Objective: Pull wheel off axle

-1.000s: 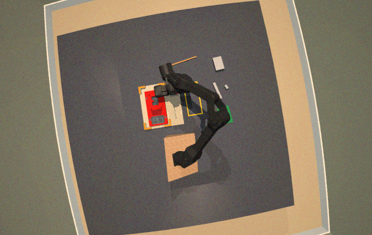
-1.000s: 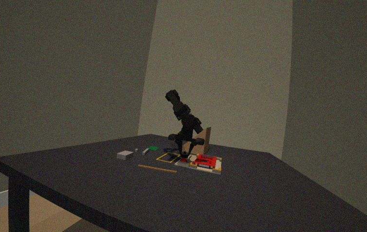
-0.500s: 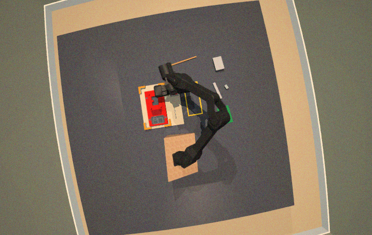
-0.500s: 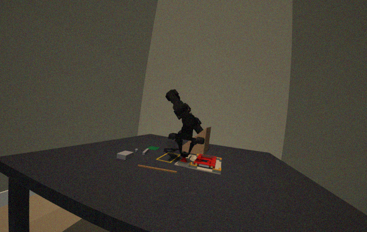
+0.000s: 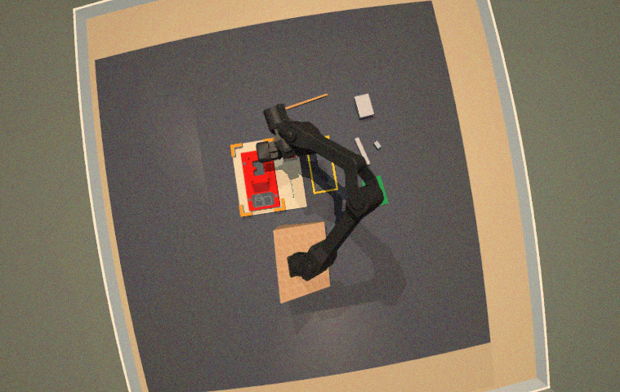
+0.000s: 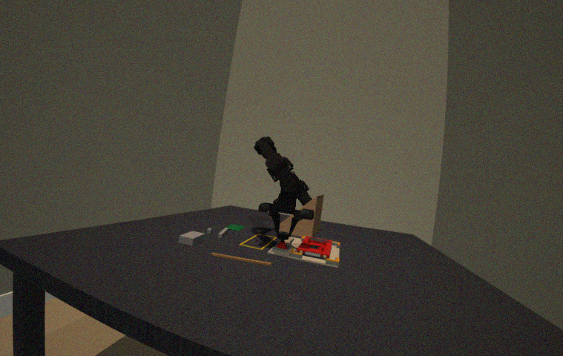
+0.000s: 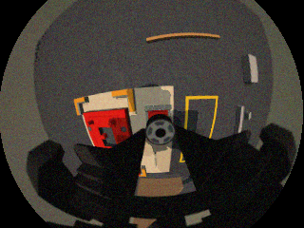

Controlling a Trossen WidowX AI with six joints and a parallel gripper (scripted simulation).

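Now: gripper tip 2 cm above the upright axle. Also, from my gripper tip: wheel: right at my gripper tip; thin wooden stick: 17 cm ahead, 7 cm to the right, 5 cm below; green patch: 17 cm behind, 27 cm to the right, 5 cm below.
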